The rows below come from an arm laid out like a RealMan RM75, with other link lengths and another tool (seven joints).
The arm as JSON. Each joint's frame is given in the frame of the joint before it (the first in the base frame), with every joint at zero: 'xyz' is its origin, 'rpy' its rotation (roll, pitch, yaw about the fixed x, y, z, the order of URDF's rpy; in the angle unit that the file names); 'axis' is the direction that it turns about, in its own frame. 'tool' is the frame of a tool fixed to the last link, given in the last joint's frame.
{
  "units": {
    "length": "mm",
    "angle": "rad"
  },
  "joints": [
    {
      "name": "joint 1",
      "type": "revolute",
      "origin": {
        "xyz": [
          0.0,
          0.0,
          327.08
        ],
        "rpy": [
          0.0,
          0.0,
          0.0
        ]
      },
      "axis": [
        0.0,
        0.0,
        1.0
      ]
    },
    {
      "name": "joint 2",
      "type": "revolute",
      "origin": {
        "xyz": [
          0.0,
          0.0,
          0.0
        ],
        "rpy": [
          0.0,
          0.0,
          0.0
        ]
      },
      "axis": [
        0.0,
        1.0,
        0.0
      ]
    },
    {
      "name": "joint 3",
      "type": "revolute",
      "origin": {
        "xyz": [
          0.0,
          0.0,
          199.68
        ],
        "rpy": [
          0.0,
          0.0,
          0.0
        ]
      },
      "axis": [
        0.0,
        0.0,
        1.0
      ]
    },
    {
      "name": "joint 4",
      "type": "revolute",
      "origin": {
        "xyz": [
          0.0,
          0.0,
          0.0
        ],
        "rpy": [
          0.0,
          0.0,
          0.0
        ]
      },
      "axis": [
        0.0,
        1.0,
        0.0
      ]
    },
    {
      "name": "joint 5",
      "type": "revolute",
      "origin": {
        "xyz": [
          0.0,
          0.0,
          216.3
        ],
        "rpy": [
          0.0,
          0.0,
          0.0
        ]
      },
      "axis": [
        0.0,
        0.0,
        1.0
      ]
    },
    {
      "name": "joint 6",
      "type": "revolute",
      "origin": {
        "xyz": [
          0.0,
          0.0,
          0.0
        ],
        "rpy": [
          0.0,
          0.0,
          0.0
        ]
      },
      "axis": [
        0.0,
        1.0,
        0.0
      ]
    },
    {
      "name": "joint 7",
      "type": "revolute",
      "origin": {
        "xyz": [
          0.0,
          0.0,
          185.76
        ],
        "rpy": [
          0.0,
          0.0,
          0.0
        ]
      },
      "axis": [
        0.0,
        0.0,
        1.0
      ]
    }
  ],
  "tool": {
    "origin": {
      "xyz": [
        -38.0,
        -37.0,
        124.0
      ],
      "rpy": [
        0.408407,
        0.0,
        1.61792
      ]
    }
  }
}
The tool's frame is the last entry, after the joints.
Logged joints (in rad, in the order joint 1, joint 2, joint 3, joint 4, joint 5, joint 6, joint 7), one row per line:
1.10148 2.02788 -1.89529 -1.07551 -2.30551 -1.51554 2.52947
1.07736 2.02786 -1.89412 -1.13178 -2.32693 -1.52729 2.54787
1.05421 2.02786 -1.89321 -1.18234 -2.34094 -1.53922 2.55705
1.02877 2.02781 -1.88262 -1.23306 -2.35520 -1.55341 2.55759
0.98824 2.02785 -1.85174 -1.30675 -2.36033 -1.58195 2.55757
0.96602 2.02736 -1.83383 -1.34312 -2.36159 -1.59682 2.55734
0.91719 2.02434 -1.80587 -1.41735 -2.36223 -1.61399 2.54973
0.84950 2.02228 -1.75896 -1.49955 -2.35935 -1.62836 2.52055
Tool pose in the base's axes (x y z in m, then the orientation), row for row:
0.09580 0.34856 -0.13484 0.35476 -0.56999 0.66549 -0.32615
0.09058 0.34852 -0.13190 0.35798 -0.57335 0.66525 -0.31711
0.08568 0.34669 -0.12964 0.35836 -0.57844 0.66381 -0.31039
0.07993 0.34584 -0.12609 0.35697 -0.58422 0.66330 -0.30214
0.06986 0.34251 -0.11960 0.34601 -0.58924 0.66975 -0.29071
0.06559 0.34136 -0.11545 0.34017 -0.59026 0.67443 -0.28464
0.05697 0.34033 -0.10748 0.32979 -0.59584 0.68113 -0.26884
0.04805 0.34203 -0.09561 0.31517 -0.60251 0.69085 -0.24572
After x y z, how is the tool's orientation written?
As a quaternion, w x y z.
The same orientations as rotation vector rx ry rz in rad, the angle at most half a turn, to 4 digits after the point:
-1.4731 1.7199 -0.8429
-1.4795 1.7166 -0.8183
-1.4923 1.7126 -0.8008
-1.5082 1.7124 -0.7800
-1.5292 1.7382 -0.7545
-1.5362 1.7553 -0.7408
-1.5586 1.7817 -0.7032
-1.5874 1.8201 -0.6474

